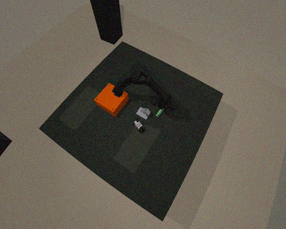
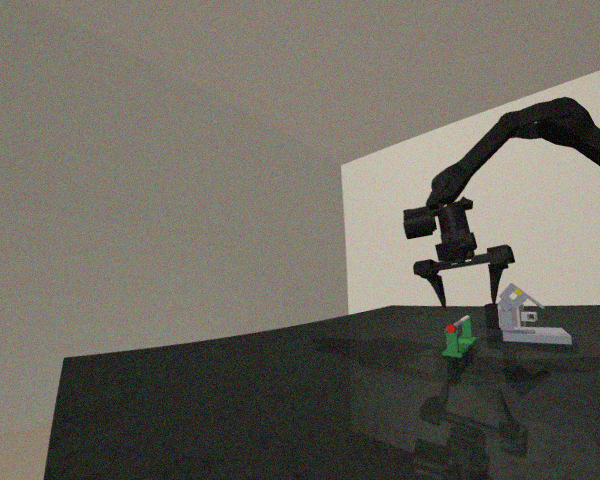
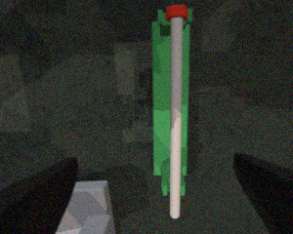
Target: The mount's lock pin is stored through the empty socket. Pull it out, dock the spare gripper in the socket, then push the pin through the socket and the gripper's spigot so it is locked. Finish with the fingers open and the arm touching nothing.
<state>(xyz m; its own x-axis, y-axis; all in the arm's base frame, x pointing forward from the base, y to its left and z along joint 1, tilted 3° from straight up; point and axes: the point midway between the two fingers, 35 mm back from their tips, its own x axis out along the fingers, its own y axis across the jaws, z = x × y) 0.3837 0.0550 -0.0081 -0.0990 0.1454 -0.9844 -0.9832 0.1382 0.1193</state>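
Now: the green stand 5 cm below my gripper tip, 2 cm to the left of it and 2 cm ahead of it. The rest, counted from my gripper tip: grey mount (10 cm behind, 8 cm to the right, 2 cm below); spare gripper (21 cm to the right, 9 cm behind, 5 cm below).
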